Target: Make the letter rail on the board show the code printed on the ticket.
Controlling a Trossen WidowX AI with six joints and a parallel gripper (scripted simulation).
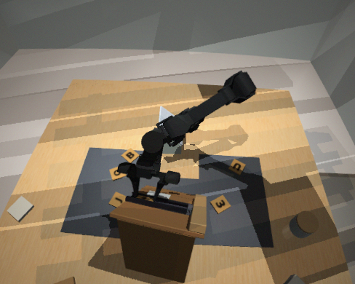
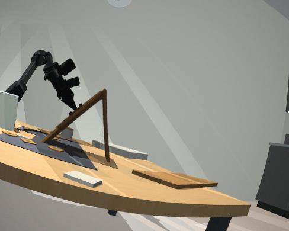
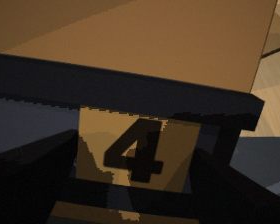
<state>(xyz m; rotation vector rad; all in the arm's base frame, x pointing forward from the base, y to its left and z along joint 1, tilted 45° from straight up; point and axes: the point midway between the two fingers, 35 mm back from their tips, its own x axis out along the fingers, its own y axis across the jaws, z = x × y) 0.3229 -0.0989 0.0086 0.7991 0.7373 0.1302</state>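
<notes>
My gripper tip is 80 mm above the white ticket, 50 mm past it and 30 mm to the right of it. The rest, counted from my gripper tip: tile marked 4 (right at my gripper tip); then q tile (180 mm behind, 170 mm below, 160 mm to the right); then dark mat (170 mm below, 140 mm behind, 70 mm to the left).
</notes>
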